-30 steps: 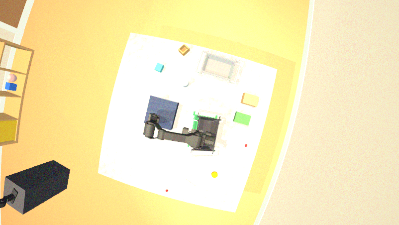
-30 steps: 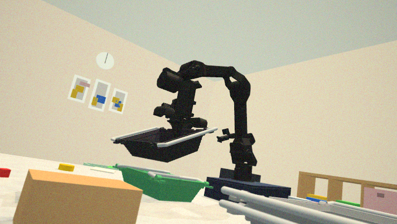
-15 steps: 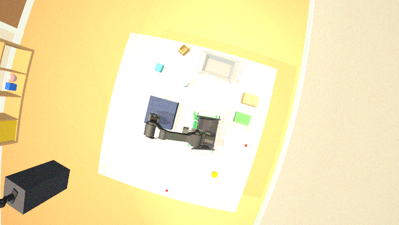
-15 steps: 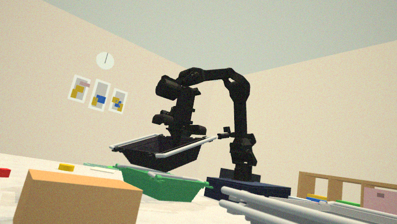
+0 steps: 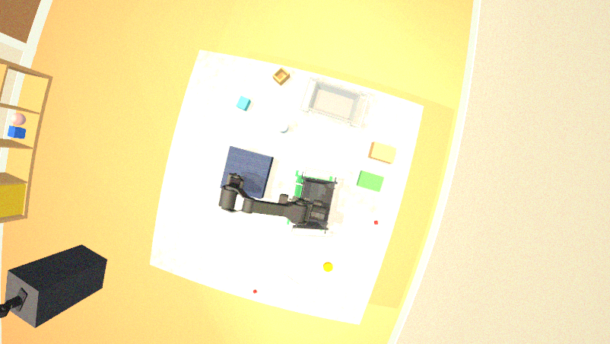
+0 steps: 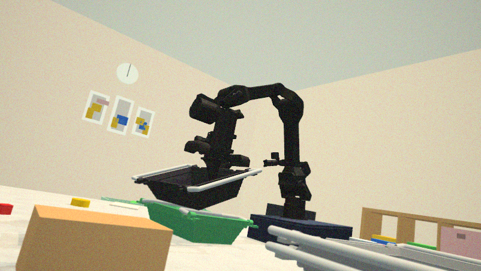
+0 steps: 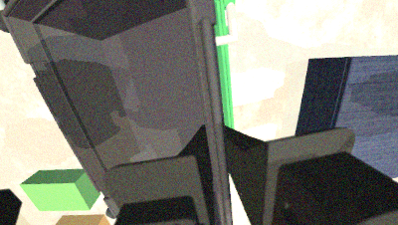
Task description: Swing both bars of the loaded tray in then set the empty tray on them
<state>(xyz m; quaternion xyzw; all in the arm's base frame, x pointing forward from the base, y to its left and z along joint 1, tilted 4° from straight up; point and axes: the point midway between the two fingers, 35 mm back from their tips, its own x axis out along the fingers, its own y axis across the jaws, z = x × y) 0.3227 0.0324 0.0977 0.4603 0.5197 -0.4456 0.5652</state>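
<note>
Right now the black tray is 70 mm ahead of my gripper tip and 10 mm to the left of it. From my gripper tip the other things lie so: green block: 300 mm ahead, 210 mm to the left, 100 mm below; then red bit: 410 mm ahead, 120 mm below, 10 mm to the left; then yellow disc: 300 mm to the right, 260 mm ahead, 110 mm below.
</note>
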